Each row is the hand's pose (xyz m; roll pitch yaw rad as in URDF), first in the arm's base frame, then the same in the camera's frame.
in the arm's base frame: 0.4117 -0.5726 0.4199 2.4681 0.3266 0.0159
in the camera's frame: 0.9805 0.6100 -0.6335 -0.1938 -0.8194 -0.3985
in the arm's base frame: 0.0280 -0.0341 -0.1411 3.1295 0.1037 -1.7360
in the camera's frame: 0.3460 0.0266 -0.5385 -0.6226 -0.3075 1.7543
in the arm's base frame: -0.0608 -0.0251 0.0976 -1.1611 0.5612 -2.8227
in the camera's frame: 0.3981 0.0936 -0.7788 1.5117 -0.1076 2.8724
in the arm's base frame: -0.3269 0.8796 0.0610 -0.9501 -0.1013 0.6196
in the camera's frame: 0.1355 -0.7284 -1.1608 2.7715 -0.1486 -0.7447
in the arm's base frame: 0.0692 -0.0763 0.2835 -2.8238 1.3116 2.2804
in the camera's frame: 0.6082 0.1654 -0.8479 0.5554 -0.6911 -2.6015
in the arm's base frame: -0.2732 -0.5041 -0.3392 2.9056 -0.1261 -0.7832
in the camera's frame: -0.0050 0.4786 -0.3855 -0.3917 -0.4856 0.7016
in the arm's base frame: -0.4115 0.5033 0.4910 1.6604 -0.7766 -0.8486
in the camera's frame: 0.3010 -0.2478 -1.4352 -1.6588 0.1657 0.6531
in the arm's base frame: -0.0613 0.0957 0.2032 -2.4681 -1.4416 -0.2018
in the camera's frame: 0.4516 0.0052 -0.9014 0.9706 0.8182 0.3734
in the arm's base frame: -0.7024 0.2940 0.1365 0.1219 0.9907 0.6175
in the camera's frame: -0.1300 -0.0848 -1.2308 -1.8795 -0.9324 -1.6967
